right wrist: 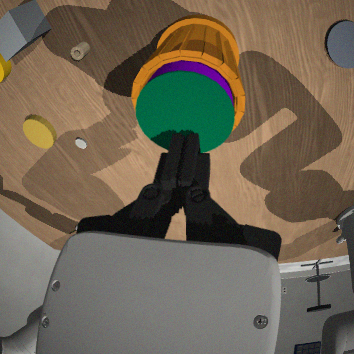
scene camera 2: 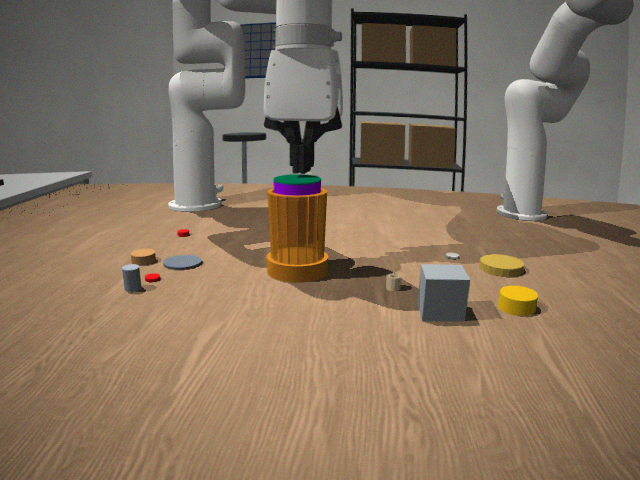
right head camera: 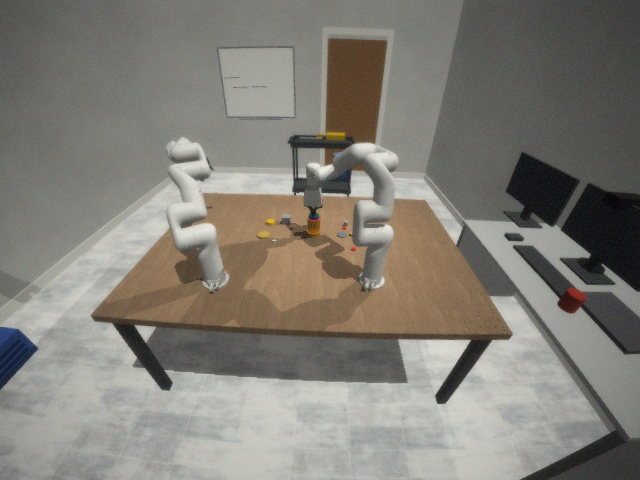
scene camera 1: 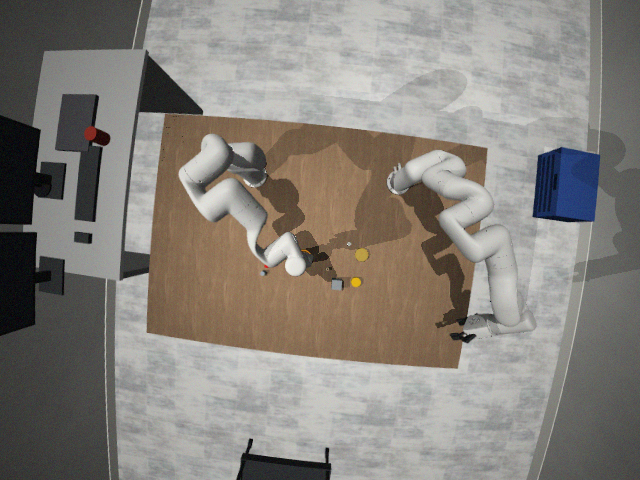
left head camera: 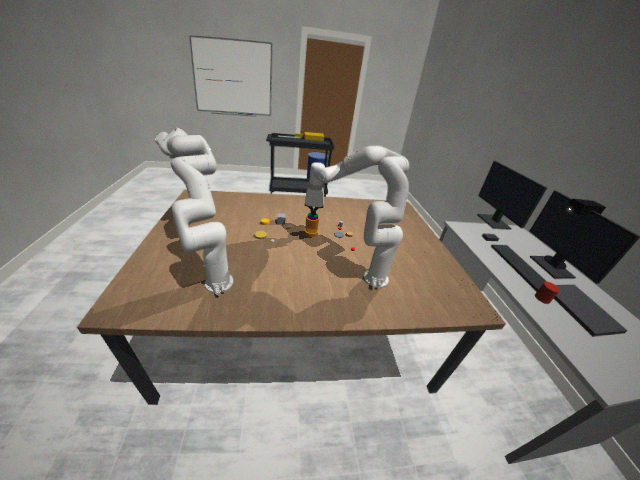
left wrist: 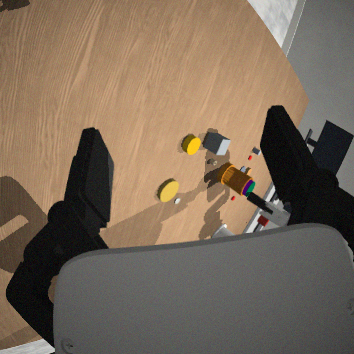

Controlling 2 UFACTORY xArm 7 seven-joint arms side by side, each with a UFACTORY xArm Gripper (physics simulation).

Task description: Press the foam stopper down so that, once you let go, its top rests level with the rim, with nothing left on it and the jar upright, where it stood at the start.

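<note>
An orange ribbed jar [scene camera 2: 297, 227] [right wrist: 200, 47] [left head camera: 311, 225] [right head camera: 313, 226] [left wrist: 234, 178] stands upright on the table. The foam stopper, purple with a green top [scene camera 2: 297, 187] [right wrist: 185, 107] [left wrist: 249, 187], sits in its mouth and stands above the rim. My right gripper [scene camera 2: 301, 170] [right wrist: 188, 148] is shut and empty, pointing down, its fingertips just above the green top; whether they touch it I cannot tell. My left gripper [scene camera 1: 458, 329] [left wrist: 185, 133] is open and empty, high at the table edge on the right of scene camera 1.
Right of the jar in scene camera 2 are a grey cube [scene camera 2: 443, 293], a tan bead [scene camera 2: 393, 282], a yellow disc [scene camera 2: 517, 300], a flat yellow disc [scene camera 2: 501, 265] and a white piece [scene camera 2: 452, 255]. Left are a grey cylinder [scene camera 2: 131, 278], a blue-grey disc [scene camera 2: 182, 261], an orange disc [scene camera 2: 143, 256] and red discs [scene camera 2: 152, 277].
</note>
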